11 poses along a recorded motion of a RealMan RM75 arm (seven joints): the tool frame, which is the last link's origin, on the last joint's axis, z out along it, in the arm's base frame.
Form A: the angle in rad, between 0 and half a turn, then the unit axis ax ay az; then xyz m.
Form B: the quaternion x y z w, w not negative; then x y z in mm. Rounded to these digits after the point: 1 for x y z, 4 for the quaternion.
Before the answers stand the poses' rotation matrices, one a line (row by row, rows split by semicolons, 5 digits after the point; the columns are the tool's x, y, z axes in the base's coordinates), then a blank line. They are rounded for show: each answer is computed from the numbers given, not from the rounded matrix.
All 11 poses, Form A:
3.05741, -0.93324, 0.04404, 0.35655, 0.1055, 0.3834, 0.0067
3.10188, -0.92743, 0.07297, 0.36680, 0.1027, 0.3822, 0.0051
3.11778, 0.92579, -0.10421, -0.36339, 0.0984, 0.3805, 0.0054
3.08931, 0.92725, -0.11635, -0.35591, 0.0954, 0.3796, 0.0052
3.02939, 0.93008, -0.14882, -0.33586, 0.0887, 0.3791, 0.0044
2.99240, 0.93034, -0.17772, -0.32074, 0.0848, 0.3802, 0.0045
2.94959, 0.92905, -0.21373, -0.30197, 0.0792, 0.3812, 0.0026
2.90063, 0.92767, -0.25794, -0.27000, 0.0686, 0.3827, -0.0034
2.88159, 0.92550, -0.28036, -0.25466, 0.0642, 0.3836, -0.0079
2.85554, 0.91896, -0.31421, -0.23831, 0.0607, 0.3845, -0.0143
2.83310, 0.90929, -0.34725, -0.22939, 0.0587, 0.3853, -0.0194
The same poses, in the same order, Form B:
0.74232 -0.11203 -0.66061; -0.05207 -0.99259 0.10982; -0.66802 -0.04712 -0.74265
0.72037 -0.14986 -0.67720; -0.12073 -0.98857 0.09033; -0.68300 0.01669 -0.73023
0.71422 -0.18427 -0.67523; -0.20158 -0.97800 0.05368; -0.67027 0.09777 -0.73565
0.71977 -0.19702 -0.66566; -0.23422 -0.97158 0.03431; -0.65350 0.13122 -0.74546
0.73095 -0.23835 -0.63945; -0.31356 -0.94956 -0.00449; -0.60613 0.20379 -0.76882
0.73257 -0.28117 -0.61990; -0.37652 -0.92607 -0.02491; -0.56707 0.25166 -0.78428
0.72878 -0.33586 -0.59672; -0.45111 -0.89110 -0.04939; -0.51515 0.30518 -0.80093
0.72516 -0.40722 -0.55526; -0.53608 -0.83997 -0.08410; -0.43215 0.35865 -0.82742
0.71792 -0.44475 -0.53553; -0.57569 -0.81183 -0.09754; -0.39138 0.37832 -0.83887
0.69528 -0.49851 -0.51775; -0.63300 -0.76592 -0.11258; -0.34043 0.40601 -0.84809
0.66178 -0.54694 -0.51275; -0.68624 -0.71732 -0.12053; -0.30188 0.43163 -0.85004

-0.9324, 0.0440, 0.3562, 0.0421, 105.5, 383.4, 6.7
-0.9273, 0.0730, 0.3667, 0.0199, 102.7, 382.2, 5.1
0.9257, -0.1042, -0.3634, 0.0119, 98.4, 380.5, 5.4
0.9269, -0.1163, -0.3558, 0.0261, 95.4, 379.6, 5.2
0.9286, -0.1486, -0.3353, 0.0561, 88.7, 379.1, 4.4
0.9278, -0.1772, -0.3198, 0.0745, 84.8, 380.2, 4.5
0.9248, -0.2127, -0.3006, 0.0959, 79.2, 381.2, 2.6
0.9209, -0.2561, -0.2680, 0.1202, 68.6, 382.7, -3.4
0.9177, -0.2780, -0.2525, 0.1296, 64.2, 383.6, -7.9
0.9096, -0.3110, -0.2359, 0.1425, 60.7, 384.5, -14.3
0.8985, -0.3431, -0.2267, 0.1536, 58.7, 385.3, -19.4

